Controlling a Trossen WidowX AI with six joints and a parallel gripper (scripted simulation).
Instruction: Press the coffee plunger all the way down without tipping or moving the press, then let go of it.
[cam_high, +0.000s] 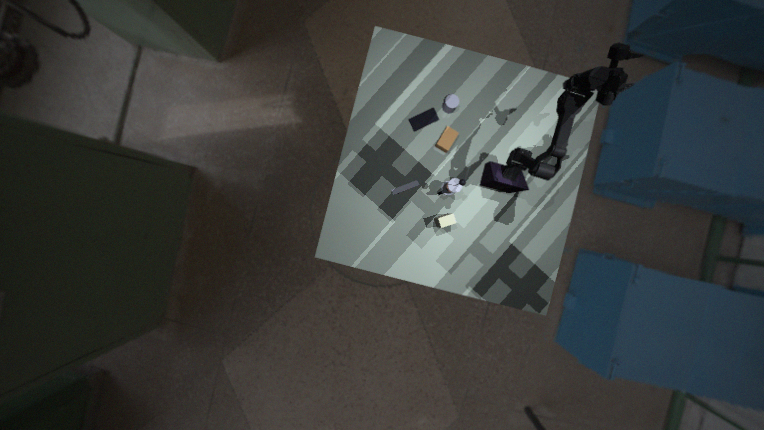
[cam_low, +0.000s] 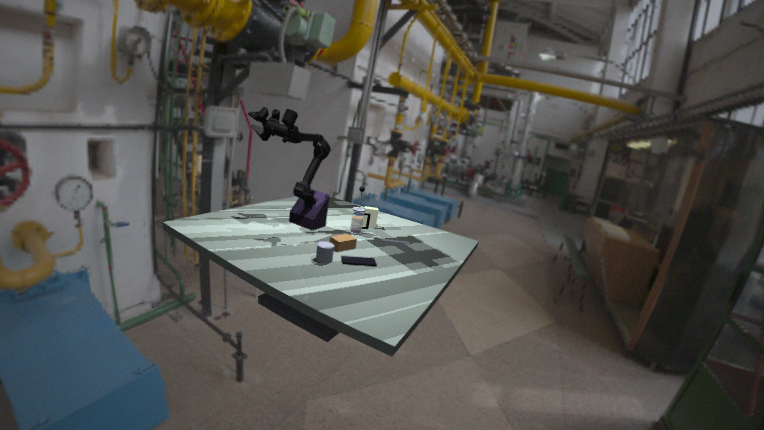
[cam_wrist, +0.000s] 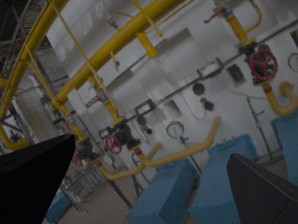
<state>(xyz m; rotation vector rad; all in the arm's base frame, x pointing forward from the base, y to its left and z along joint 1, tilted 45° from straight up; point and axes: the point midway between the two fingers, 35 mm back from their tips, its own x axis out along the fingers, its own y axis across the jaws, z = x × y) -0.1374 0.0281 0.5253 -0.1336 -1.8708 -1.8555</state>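
Now: gripper tip 37 cm short of the coffee press, 52 cm to the right of it and 42 cm above it. From my gripper tip the other things lie so: dark flat slab (61 cm ahead, 21 cm to the left, 54 cm below); then orange block (46 cm ahead, 27 cm to the left, 52 cm below); then white strip (57 cm ahead, 58 cm to the left, 54 cm below).
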